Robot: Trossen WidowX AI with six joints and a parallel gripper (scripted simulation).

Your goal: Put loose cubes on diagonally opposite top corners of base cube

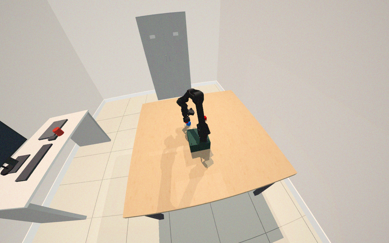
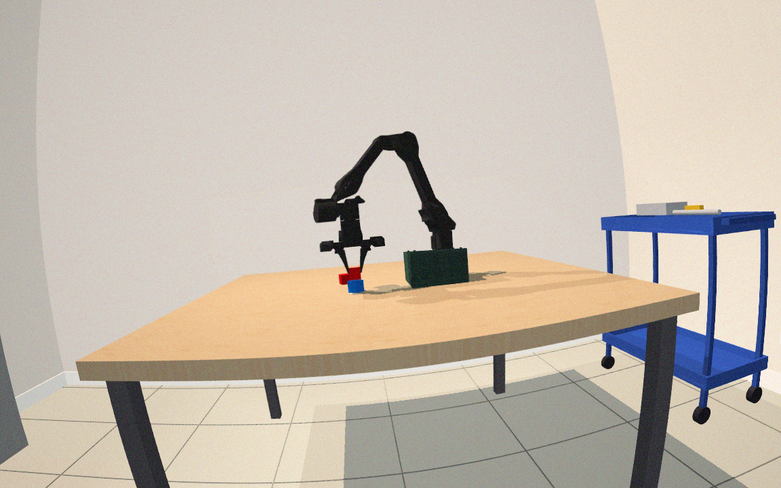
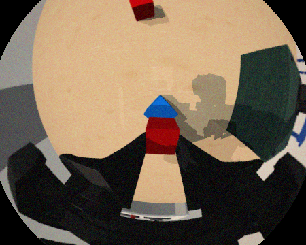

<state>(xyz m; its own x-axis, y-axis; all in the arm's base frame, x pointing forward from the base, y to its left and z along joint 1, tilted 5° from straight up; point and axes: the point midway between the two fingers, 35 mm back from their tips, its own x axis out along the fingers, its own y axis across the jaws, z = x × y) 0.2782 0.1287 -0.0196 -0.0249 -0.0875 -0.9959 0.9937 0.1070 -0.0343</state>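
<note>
Now: gripper tip 2 cm to the left of the blue cube and 4 cm above it.
</note>
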